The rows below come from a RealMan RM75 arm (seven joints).
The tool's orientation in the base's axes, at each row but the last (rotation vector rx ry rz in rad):
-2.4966 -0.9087 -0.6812
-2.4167 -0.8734 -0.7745
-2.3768 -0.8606 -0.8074
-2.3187 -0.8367 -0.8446
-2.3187 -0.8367 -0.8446
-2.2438 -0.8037 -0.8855
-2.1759 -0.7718 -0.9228
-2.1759 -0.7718 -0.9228
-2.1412 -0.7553 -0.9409
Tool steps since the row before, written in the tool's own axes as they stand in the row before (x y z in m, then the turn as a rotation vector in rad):
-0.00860 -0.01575 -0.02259 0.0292 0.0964 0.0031
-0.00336 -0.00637 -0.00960 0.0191 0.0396 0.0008
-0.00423 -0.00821 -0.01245 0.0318 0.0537 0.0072
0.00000 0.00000 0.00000 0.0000 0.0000 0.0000
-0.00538 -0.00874 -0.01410 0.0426 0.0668 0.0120
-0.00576 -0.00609 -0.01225 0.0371 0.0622 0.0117
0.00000 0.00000 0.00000 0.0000 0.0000 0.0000
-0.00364 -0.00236 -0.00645 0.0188 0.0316 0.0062
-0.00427 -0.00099 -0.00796 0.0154 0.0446 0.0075
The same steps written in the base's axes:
-0.02332 -0.00452 0.01637 0.0857 -0.0528 -0.0049
-0.00986 -0.00254 0.00636 0.0396 -0.0189 0.0029
-0.01281 -0.00363 0.00793 0.0596 -0.0196 0.0035
0.00000 0.00000 0.00000 0.0000 0.0000 0.0000
-0.01464 -0.00527 0.00788 0.0771 -0.0213 0.0044
-0.01242 -0.00644 0.00495 0.0705 -0.0202 0.0019
0.00000 0.00000 0.00000 0.0000 0.0000 0.0000
-0.00633 -0.00426 0.00148 0.0359 -0.0101 0.0008
-0.00632 -0.00644 0.00108 0.0438 -0.0178 -0.0070

